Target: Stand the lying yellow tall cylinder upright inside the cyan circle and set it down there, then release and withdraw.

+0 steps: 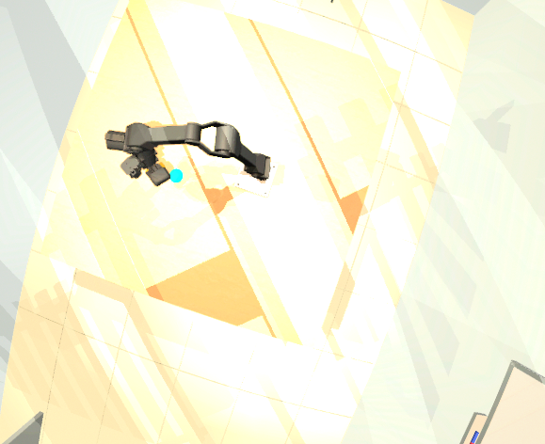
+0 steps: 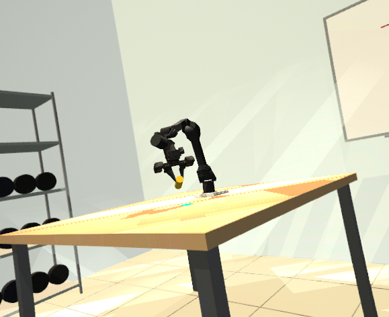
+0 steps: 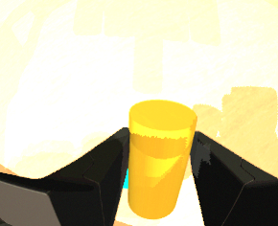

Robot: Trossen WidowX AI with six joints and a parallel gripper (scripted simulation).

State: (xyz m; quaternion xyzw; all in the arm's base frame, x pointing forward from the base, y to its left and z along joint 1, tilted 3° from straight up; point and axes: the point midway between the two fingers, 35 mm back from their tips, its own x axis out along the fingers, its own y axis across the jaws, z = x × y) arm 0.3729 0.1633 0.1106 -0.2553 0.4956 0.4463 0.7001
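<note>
The cyan circle lies 50 mm behind my gripper tip, 30 mm to the right of it and 120 mm below it. Also, from my gripper tip: yellow tall cylinder 10 mm behind, 10 mm to the right, 10 mm below.
</note>
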